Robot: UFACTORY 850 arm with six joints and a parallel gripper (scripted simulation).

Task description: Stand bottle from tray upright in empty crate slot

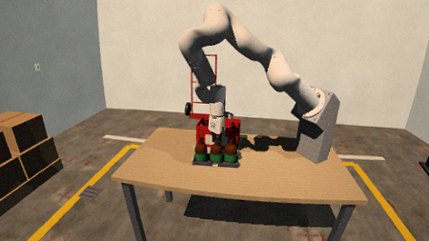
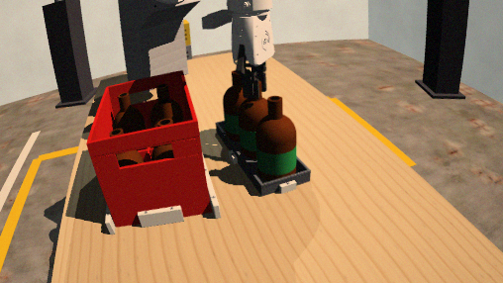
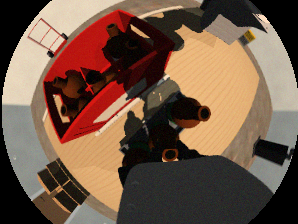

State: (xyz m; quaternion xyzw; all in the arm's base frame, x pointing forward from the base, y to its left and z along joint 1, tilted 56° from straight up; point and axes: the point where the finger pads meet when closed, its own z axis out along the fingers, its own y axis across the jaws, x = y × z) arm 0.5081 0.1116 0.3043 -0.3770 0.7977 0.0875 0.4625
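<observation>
Now: the tray 14 cm below my hand. From my hand the other things lie so: red crate 8 cm ahead, 21 cm to the right, 7 cm below.
</observation>
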